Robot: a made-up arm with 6 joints.
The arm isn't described. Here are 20 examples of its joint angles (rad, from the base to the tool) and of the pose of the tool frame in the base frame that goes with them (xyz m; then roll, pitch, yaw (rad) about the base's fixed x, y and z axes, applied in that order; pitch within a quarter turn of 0, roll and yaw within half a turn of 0).
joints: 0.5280 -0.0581 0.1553 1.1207 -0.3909 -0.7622
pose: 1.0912 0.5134 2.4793 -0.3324 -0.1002 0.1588
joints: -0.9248 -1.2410 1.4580 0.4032 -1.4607 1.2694
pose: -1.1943 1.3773 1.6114 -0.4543 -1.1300 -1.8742
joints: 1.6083 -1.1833 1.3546 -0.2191 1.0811 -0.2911
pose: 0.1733 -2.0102 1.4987 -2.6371 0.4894 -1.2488
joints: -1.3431 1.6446 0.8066 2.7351 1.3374 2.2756
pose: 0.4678 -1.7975 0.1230 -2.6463 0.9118 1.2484
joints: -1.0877 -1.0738 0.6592 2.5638 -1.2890 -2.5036
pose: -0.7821 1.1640 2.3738 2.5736 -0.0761 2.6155
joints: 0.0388 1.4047 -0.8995 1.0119 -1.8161 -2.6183
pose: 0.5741 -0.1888 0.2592 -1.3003 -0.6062 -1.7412
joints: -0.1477 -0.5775 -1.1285 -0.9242 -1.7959 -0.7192
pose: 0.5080 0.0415 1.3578 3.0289 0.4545 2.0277
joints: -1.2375 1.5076 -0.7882 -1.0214 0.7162 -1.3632
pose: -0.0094 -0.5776 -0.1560 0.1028 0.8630 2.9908
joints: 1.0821 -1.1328 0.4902 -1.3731 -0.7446 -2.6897
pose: -0.6497 -0.9089 2.5220 2.5903 -0.7661 2.5174
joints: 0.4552 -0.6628 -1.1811 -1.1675 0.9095 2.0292
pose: 0.7536 0.1263 1.4763 -1.1215 -0.0249 -0.3239
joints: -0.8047 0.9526 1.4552 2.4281 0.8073 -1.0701
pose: 1.3665 -1.2517 2.2550 -1.4655 0.1011 -0.2537
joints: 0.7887 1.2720 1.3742 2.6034 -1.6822 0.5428
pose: 1.4836 1.3302 1.8512 -1.8666 -1.0173 -1.0319
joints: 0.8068 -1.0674 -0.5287 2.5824 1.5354 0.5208
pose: -0.0498 0.1498 2.0122 -2.9273 0.8364 1.7293
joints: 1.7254 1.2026 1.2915 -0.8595 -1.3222 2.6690
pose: -0.4847 2.0143 1.5708 -1.3960 0.6063 2.9684
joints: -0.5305 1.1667 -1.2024 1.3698 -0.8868 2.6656
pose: 0.1824 -0.3415 0.3055 -0.3860 0.2693 -2.7532
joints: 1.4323 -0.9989 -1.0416 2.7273 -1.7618 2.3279
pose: 0.1540 0.2938 1.9279 2.6632 -1.0655 -0.4830
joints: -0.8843 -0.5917 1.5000 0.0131 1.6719 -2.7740
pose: -0.9342 1.0856 2.3407 -0.4041 0.5545 2.2241
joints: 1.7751 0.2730 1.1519 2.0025 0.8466 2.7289
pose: -0.3562 0.9046 2.9266 1.0714 -0.3087 2.5005
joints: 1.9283 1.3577 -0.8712 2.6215 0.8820 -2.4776
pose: -0.2421 0.3731 0.0972 2.7710 0.1603 -1.5926
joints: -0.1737 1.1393 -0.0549 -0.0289 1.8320 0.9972
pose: 1.8021 -0.3655 0.6785 -1.0244 -0.7010 -0.1738
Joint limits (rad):
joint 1: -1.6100..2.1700
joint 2: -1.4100..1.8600
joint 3: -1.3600..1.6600
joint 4: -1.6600..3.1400
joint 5: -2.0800..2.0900
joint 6: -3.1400..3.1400
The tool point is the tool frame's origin. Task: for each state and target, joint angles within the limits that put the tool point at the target. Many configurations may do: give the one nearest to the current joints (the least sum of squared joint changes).
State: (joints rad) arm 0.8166 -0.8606 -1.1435 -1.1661 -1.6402 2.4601
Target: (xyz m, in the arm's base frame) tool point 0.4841 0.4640 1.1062
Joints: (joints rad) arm 0.4856 -0.2885 -1.2573 -1.1769 -1.3622 2.4262
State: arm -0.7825 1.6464 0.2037 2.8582 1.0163 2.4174
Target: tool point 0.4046 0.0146 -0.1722
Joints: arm -0.1566 1.7814 -0.4882 2.6092 1.1986 2.3946
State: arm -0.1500 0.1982 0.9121 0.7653 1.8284 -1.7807
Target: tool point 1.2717 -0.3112 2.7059
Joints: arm -0.3201 0.4848 0.8971 0.6714 1.5525 -1.7877
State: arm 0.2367 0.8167 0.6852 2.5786 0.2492 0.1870
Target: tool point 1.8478 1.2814 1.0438
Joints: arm 0.5836 1.1798 0.7666 2.5514 0.1654 0.1758
